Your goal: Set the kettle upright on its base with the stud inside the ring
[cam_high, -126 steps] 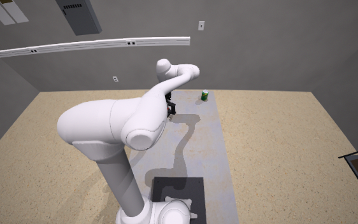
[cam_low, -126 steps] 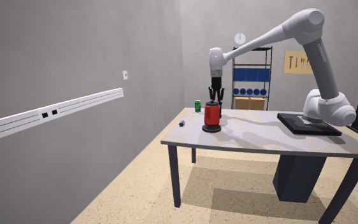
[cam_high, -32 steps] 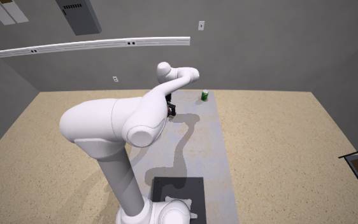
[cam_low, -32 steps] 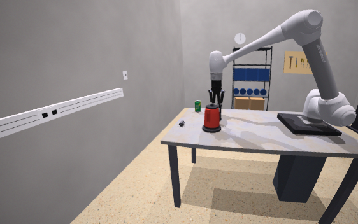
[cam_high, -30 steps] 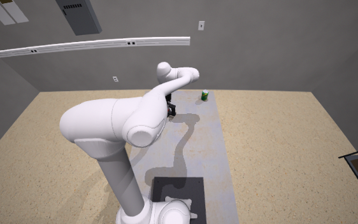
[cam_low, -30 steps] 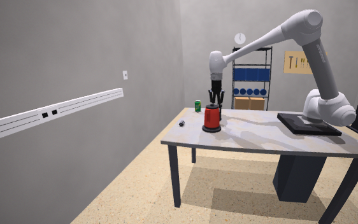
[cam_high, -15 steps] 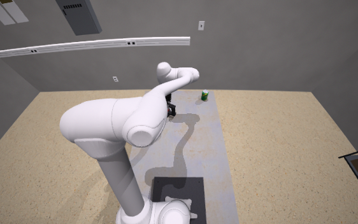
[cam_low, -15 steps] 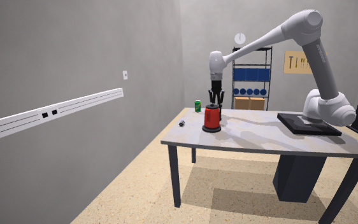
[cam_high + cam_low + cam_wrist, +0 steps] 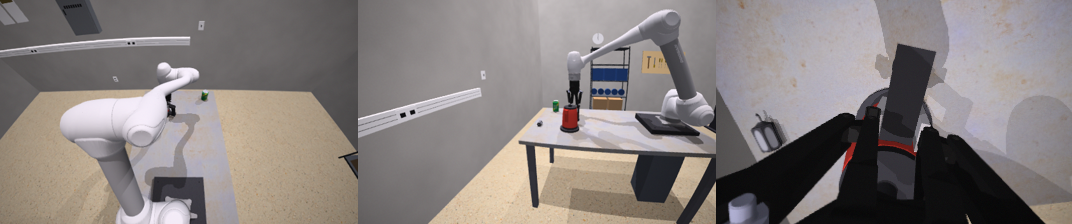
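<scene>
My hand is 1 cm short of the red kettle, 3 cm to the right of it and 4 cm above it. Round my hand: small dark object: 28 cm ahead, 4 cm to the left, 14 cm below; green can: 25 cm ahead, 36 cm to the right, 9 cm below; round black base: 2 cm ahead, 6 cm to the left, 14 cm below.
</scene>
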